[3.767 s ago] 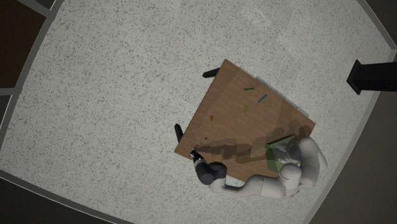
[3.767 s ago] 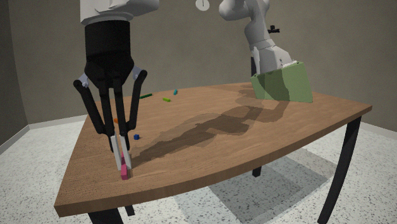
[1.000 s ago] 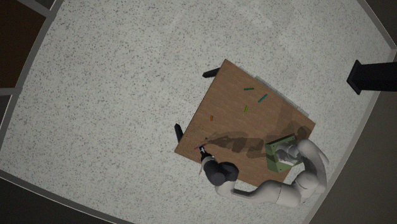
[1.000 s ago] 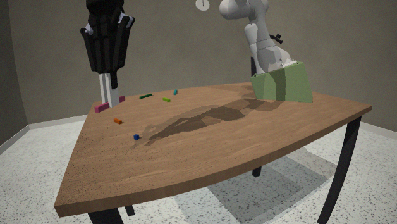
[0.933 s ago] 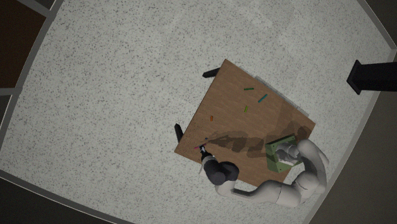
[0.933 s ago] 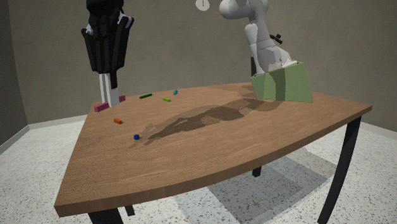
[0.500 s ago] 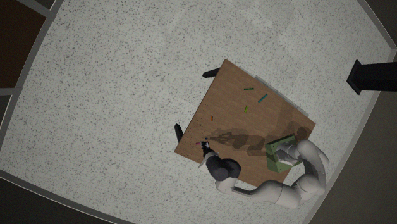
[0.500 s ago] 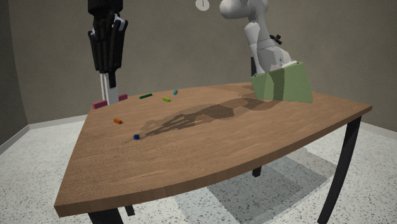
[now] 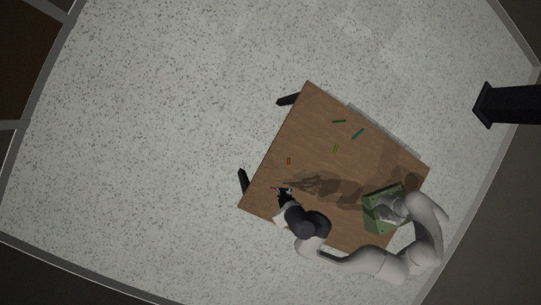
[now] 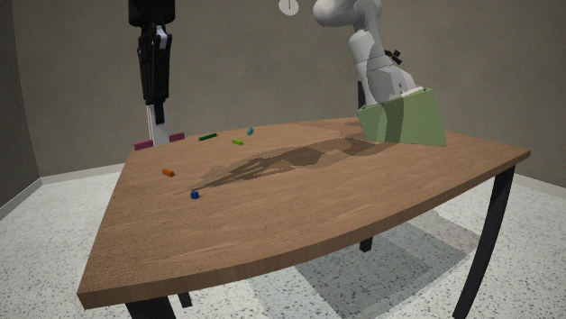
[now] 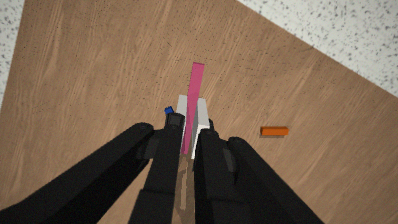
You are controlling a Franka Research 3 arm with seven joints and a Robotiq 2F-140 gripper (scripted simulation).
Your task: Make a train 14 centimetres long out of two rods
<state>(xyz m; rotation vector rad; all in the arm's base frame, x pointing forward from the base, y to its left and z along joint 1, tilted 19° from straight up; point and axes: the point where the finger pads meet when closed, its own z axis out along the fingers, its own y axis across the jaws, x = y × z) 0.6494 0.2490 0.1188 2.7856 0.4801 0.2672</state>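
Right now the lime rod is 220 mm behind my hand, 350 mm to the right of it and 130 mm below it. Also, from my hand: pink rod: 30 mm below; then orange rod: 150 mm to the right, 130 mm below; then blue rod: 50 mm behind, 10 mm to the left, 130 mm below.
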